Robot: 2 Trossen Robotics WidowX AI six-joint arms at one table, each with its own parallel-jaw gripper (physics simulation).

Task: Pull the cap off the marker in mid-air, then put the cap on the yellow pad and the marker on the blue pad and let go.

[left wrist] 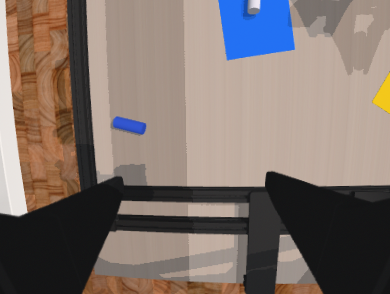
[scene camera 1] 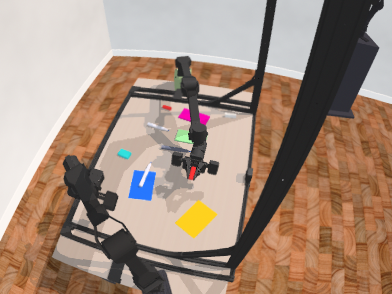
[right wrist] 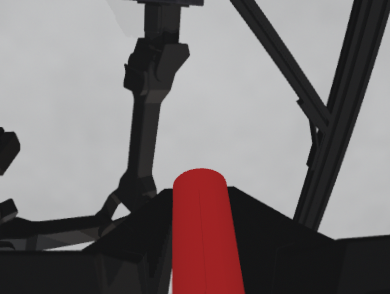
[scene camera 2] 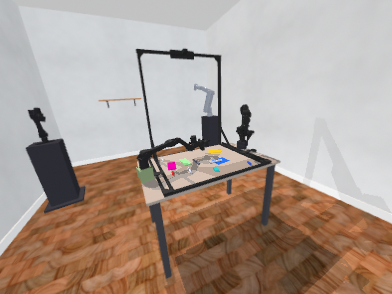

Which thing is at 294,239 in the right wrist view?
My right gripper.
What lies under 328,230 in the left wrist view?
My left gripper.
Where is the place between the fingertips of my right gripper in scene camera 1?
190,179
